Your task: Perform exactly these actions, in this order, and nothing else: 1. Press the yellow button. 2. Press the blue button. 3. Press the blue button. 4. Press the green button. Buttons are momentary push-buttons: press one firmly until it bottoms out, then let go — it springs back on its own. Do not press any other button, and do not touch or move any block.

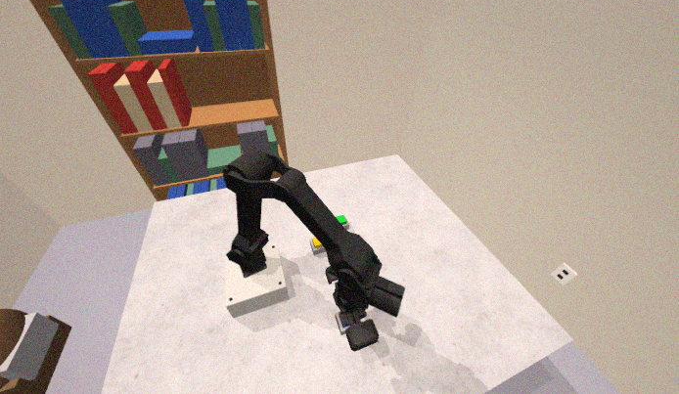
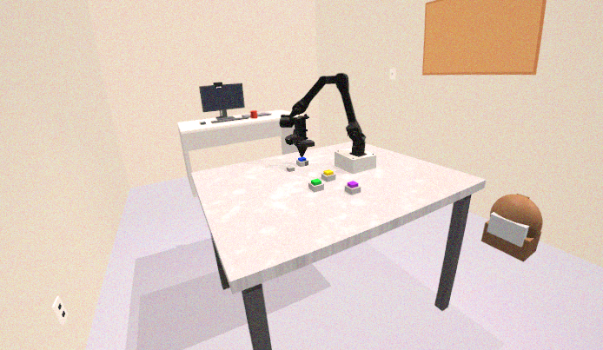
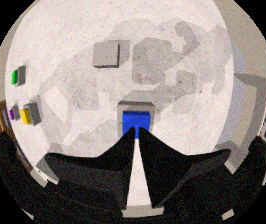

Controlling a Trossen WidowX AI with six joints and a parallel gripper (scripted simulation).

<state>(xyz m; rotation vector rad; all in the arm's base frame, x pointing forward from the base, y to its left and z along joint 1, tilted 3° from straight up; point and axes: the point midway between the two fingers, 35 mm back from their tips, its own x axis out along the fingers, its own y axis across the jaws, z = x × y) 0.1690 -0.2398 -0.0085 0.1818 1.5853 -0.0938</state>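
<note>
My gripper tip is 1 cm above the blue button. The rest, counted from my gripper tip: small grey block (9 cm ahead, 3 cm to the left, 4 cm below); yellow button (4 cm ahead, 25 cm to the left, 1 cm below); green button (15 cm ahead, 29 cm to the left, 1 cm below).
</note>
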